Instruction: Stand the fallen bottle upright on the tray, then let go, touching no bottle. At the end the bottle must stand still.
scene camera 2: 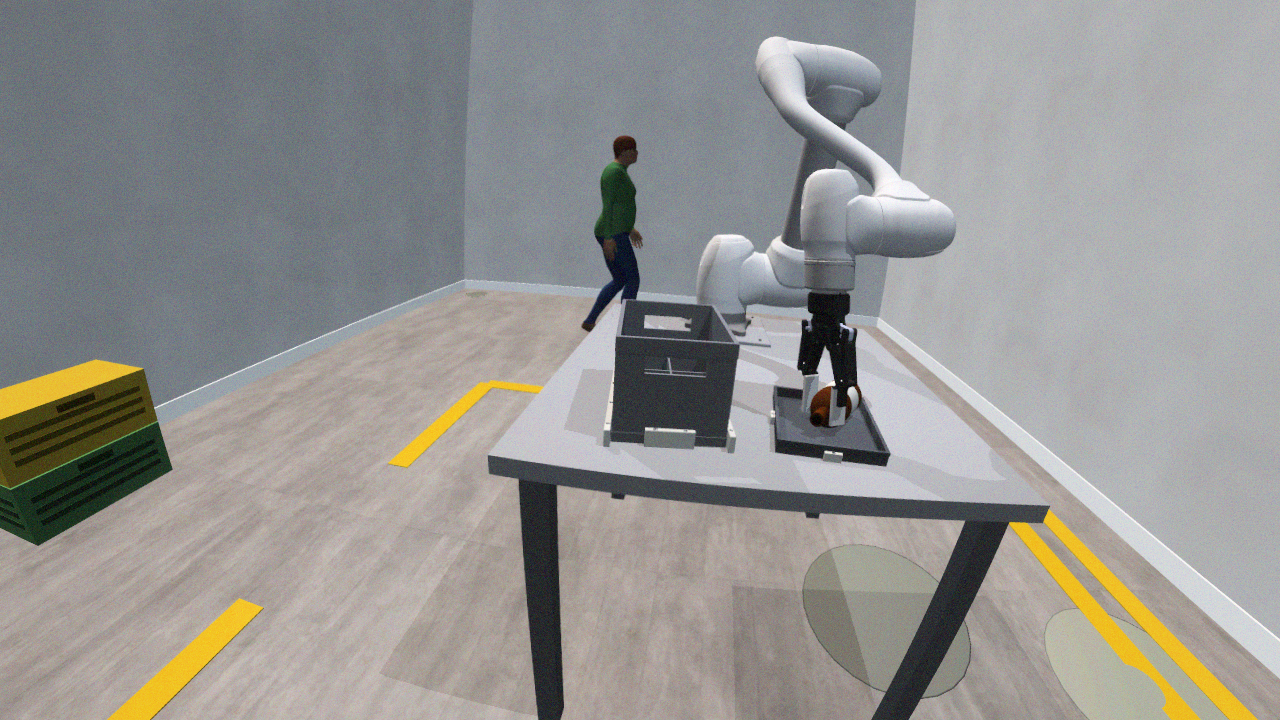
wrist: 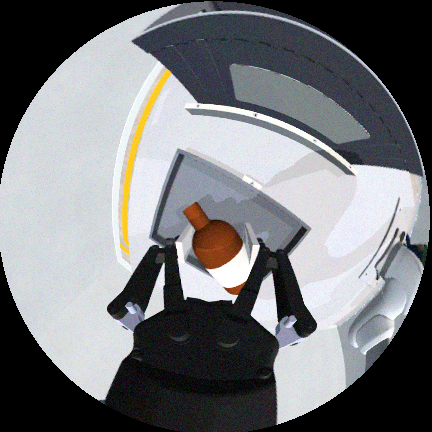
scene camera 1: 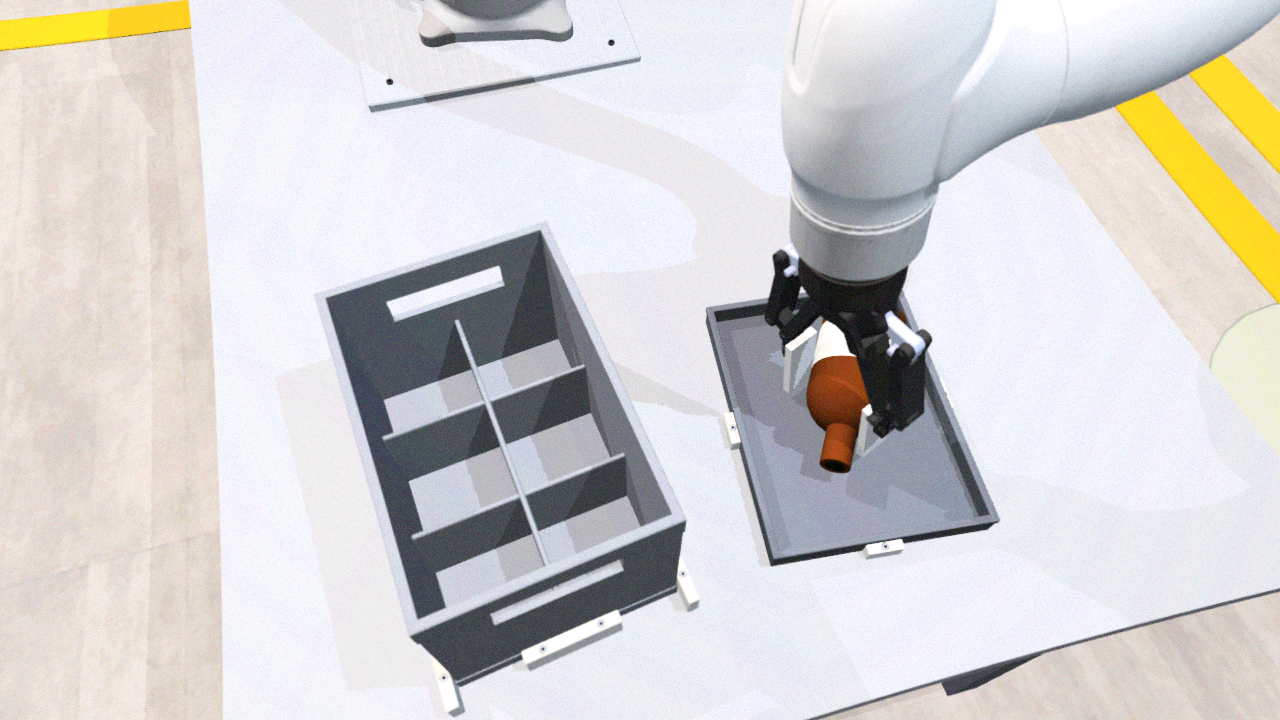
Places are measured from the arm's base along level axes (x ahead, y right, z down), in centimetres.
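Pixels of known places: gripper, fingertip midpoint: (wrist: 219, 230) (scene camera 1: 833, 412).
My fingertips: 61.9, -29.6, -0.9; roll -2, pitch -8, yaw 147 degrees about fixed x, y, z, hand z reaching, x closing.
Observation:
For each thing: its top centre in the pictures, then the offset to it from my fingertips, as dx, dy, dz.
- brown bottle at its top centre: (scene camera 1: 859, 368) (wrist: 212, 262) (scene camera 2: 835, 387) -1.3, -1.4, -5.7
- tall dark grey crate at its top centre: (scene camera 1: 488, 398) (scene camera 2: 673, 318) +3.9, +28.8, -15.3
The brown bottle (scene camera 1: 837, 390) (scene camera 2: 828, 404) (wrist: 218, 239) with a white label is on its side over the grey tray (scene camera 1: 921, 490) (scene camera 2: 798, 435) (wrist: 192, 177). In scene camera 1 its neck points to the front and its base is partly hidden behind the gripper. My gripper (scene camera 1: 834, 411) (scene camera 2: 823, 409) (wrist: 219, 230) points down and is shut on the bottle, one pale pad on each side of its body. In the wrist view the bottle lies diagonally between the pads, neck to the upper left. I cannot tell whether it touches the tray floor.
A tall dark grey crate (scene camera 1: 546, 565) (scene camera 2: 675, 398) (wrist: 215, 70) with thin dividers stands left of the tray in both scene views. Small white blocks sit against the crate and tray. A person (scene camera 2: 617, 201) in a green top is behind the table (scene camera 2: 760, 492).

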